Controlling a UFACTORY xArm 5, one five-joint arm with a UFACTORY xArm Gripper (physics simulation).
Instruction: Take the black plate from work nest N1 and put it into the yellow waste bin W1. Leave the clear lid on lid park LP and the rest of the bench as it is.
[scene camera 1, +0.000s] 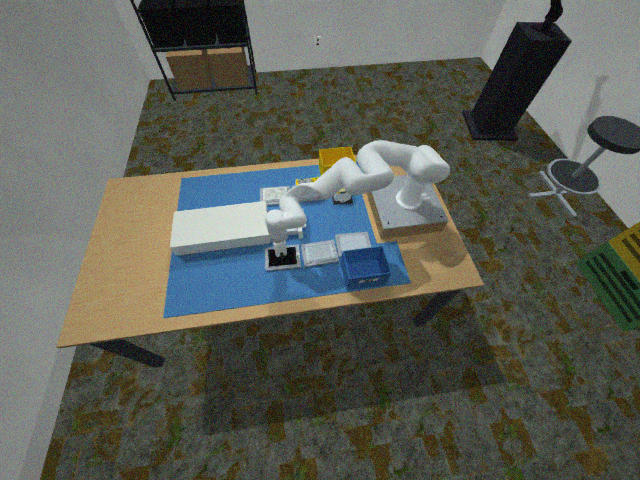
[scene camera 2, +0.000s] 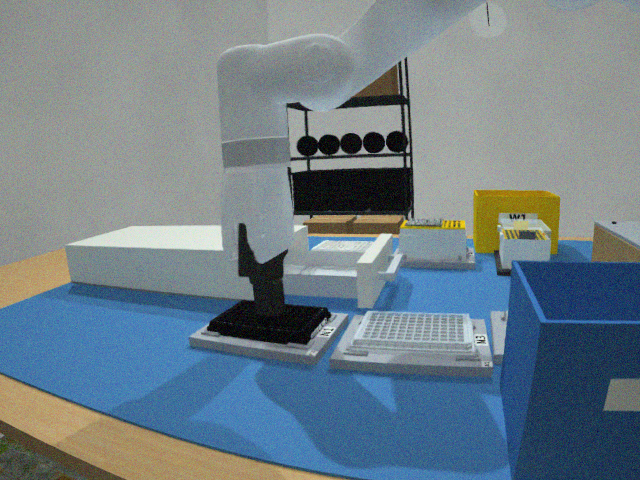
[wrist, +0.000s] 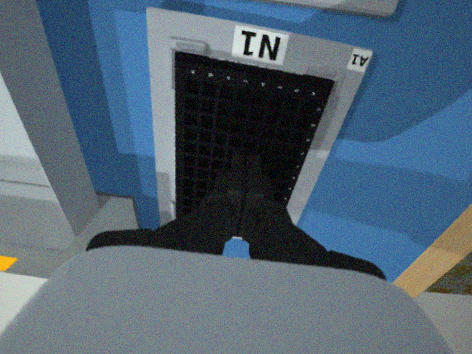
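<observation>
Scene camera 2 gives me a black plate (scene camera 2: 298, 324), a white drawer unit (scene camera 2: 188, 261) and a white plate (scene camera 2: 390, 333). In scene camera 1 I find the white drawer unit (scene camera 1: 201, 230). The wrist view has my gripper (wrist: 242, 172) in it, along with the black plate (wrist: 221, 106) and the white drawer unit (wrist: 118, 212), while the white plate is out of frame in the wrist view.
</observation>
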